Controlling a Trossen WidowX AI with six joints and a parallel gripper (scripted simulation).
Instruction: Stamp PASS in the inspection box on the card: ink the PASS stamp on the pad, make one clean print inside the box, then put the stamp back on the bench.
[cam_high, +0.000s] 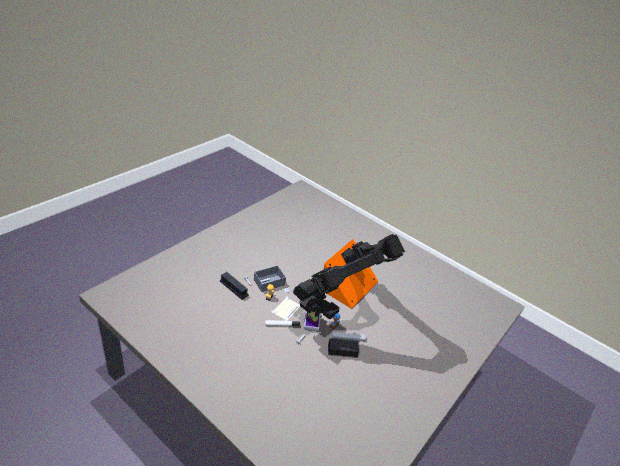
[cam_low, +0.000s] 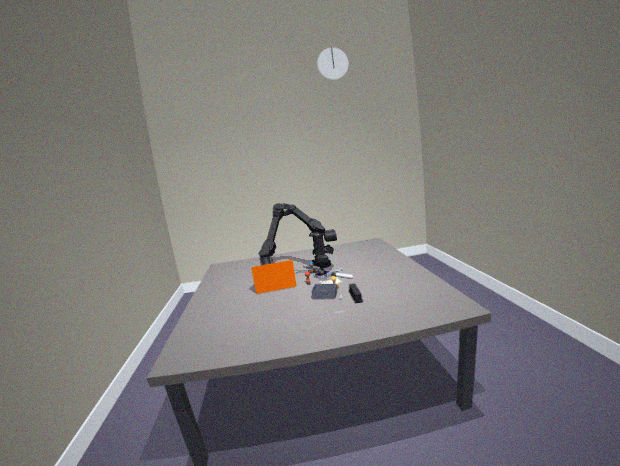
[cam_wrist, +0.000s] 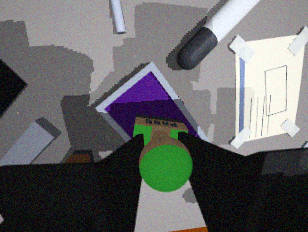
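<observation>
My gripper tip is now right at the green-knobbed PASS stamp. The rest, counted from my gripper tip: purple ink pad: 30 mm below; then blue-knobbed stamp: 40 mm behind, 80 mm to the left, 20 mm below; then white marker: 80 mm ahead, 60 mm to the right, 30 mm below.
</observation>
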